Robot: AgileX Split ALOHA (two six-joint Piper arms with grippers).
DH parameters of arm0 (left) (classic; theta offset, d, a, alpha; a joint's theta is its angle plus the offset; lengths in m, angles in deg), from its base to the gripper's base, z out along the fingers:
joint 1: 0 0.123 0 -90
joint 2: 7.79 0 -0.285 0
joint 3: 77.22 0 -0.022 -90
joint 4: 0 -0.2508 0 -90
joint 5: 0 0 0.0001 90
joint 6: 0 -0.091 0 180
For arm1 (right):
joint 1: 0 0.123 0 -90
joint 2: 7.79 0 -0.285 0
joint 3: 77.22 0 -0.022 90
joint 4: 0 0.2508 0 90
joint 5: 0 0 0.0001 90
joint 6: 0 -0.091 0 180
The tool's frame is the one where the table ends.
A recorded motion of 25 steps. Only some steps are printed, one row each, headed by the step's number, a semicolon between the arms.
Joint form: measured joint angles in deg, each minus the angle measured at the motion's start. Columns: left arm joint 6, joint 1, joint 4, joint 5, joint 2, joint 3; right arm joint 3, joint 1, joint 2, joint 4, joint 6, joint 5.
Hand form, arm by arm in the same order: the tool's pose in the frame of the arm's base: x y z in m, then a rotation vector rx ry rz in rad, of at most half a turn. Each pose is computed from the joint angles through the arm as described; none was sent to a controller.
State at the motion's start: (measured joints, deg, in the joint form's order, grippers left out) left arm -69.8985 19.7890 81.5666 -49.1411 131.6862 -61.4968; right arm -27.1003 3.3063 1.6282 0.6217 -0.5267 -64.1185
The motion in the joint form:
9: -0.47 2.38 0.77 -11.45 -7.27 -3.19; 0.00 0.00 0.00 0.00 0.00 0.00
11: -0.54 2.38 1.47 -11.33 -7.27 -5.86; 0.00 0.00 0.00 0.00 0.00 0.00
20: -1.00 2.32 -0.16 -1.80 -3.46 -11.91; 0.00 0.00 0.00 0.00 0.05 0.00
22: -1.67 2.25 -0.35 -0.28 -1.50 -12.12; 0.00 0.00 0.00 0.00 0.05 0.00
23: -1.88 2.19 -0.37 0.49 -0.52 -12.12; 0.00 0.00 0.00 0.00 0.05 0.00
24: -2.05 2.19 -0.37 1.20 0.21 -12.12; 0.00 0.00 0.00 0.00 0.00 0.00
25: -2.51 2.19 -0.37 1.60 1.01 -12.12; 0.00 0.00 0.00 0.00 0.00 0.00
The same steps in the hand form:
9: 0.3735 0.0673 0.0995 -0.2814 2.3291 -1.2515; -0.0005 0.0009 0.2652 -0.0529 2.1580 0.0519
11: 0.3843 0.0717 0.1086 -0.2571 2.2928 -1.2245; -0.0005 0.0009 0.2652 -0.0529 2.1580 0.0519
20: 0.4085 0.0905 0.0929 -0.2780 2.3383 -0.9932; -0.0005 0.0009 0.2652 -0.0538 2.1579 0.0514
22: 0.4087 0.0917 0.0781 -0.2928 2.3672 -0.9712; -0.0005 0.0009 0.2652 -0.0538 2.1579 0.0514
23: 0.4083 0.0919 0.0703 -0.3045 2.3825 -0.9624; -0.0005 0.0009 0.2652 -0.0538 2.1579 0.0514
24: 0.4080 0.0926 0.0645 -0.3152 2.3940 -0.9524; -0.0005 0.0009 0.2652 -0.0529 2.1580 0.0519
25: 0.4073 0.0928 0.0584 -0.3177 2.4048 -0.9474; -0.0005 0.0009 0.2652 -0.0529 2.1580 0.0519

